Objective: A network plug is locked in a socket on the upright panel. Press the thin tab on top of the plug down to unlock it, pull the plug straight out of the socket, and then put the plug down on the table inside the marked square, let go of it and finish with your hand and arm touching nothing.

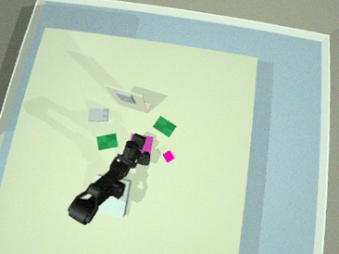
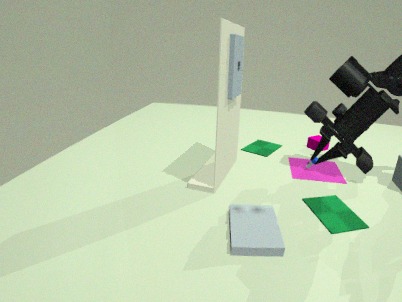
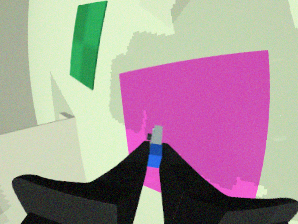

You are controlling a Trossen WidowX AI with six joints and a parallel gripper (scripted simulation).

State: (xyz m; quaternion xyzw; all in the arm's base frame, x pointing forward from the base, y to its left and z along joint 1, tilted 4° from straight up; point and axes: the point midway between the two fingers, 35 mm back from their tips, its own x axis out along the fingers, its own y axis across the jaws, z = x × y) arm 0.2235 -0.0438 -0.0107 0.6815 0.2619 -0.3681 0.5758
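The magenta marked square is 20 mm below my gripper tip and 10 mm behind it. Also, from my gripper tip: upright panel: 190 mm ahead, 120 mm above, 90 mm to the left; then pale grey slab: 270 mm to the left, 100 mm ahead, 10 mm below; then blue network plug: right at my gripper tip.
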